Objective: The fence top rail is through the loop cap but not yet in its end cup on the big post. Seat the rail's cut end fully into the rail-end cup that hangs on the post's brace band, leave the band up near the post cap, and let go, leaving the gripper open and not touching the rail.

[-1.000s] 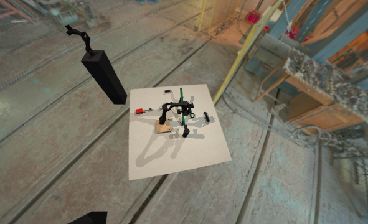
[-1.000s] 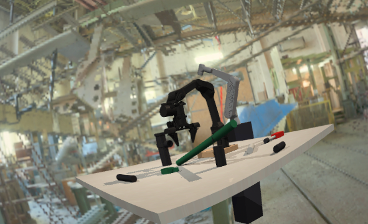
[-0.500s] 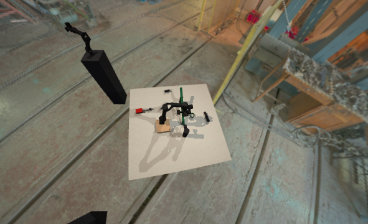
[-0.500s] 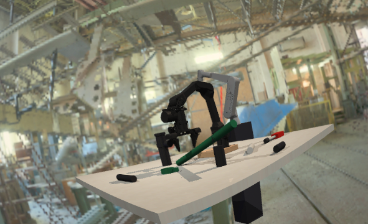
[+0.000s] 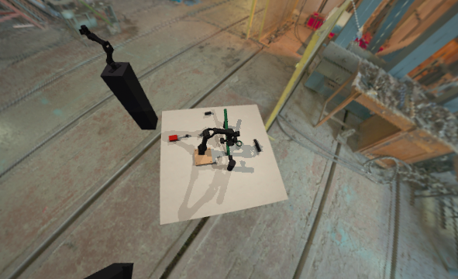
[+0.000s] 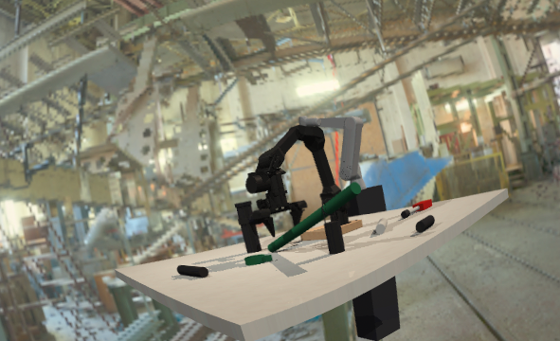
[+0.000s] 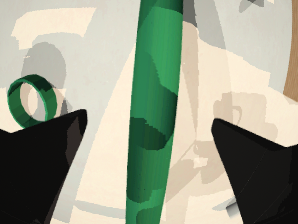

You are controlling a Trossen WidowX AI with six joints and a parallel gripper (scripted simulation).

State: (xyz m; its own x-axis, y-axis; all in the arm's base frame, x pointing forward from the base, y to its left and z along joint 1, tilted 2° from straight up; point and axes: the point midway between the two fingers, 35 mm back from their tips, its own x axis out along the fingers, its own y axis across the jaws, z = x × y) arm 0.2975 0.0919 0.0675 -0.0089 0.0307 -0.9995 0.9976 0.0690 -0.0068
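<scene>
The short green piece is 14 cm ahead of my gripper tip, 3 cm to the left of it and 6 cm below it. From my gripper tip the other things lie so: grey piece 28 cm behind, 19 cm to the left, 5 cm below; then black loop-cap post 2 cm behind, 27 cm to the left, 4 cm above; then red-handled tool 55 cm behind, 11 cm to the left, 5 cm below.
</scene>
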